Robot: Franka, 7 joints.
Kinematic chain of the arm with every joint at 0, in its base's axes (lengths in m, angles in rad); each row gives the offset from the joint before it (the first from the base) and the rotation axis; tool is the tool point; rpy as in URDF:
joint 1: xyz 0 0 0.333 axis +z
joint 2: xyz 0 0 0 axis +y
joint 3: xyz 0 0 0.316 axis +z
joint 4: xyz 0.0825 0 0 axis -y
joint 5: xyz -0.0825 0 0.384 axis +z
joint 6: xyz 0 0 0 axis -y
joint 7: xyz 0.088 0 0 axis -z
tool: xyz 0 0 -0.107 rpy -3.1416 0 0
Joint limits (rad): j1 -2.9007..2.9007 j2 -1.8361..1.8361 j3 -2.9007..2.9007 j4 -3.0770..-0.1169 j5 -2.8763..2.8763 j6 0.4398..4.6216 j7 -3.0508..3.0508
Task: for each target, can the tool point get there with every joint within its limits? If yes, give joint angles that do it. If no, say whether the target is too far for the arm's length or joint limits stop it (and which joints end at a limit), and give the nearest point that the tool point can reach.
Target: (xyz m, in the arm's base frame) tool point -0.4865 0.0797 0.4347
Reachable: yes | joints 1.5257 -0.2554 1.5493 -2.5098 0.5721 3.6950 0.8002
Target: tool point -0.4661 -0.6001 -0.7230
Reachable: no: too far | nearest point -0.3272 -0.4212 -0.2983 | short by 0.481 m
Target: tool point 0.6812 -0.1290 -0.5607
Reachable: no: too far | nearest point 0.5337 -0.1011 -0.2929 | short by 0.307 m
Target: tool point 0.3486 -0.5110 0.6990
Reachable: yes | joints -0.3821 0.8227 -1.0065 -0.7006 -0.9921 0.9921 0.7312
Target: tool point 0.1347 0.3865 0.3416
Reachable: yes | joints -0.0935 -1.5070 1.6656 -2.7724 -2.4161 1.8472 0.1732
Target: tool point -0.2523 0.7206 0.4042
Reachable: yes | joints 1.4133 1.0072 0.8668 -0.8993 0.0693 1.6844 -1.3496
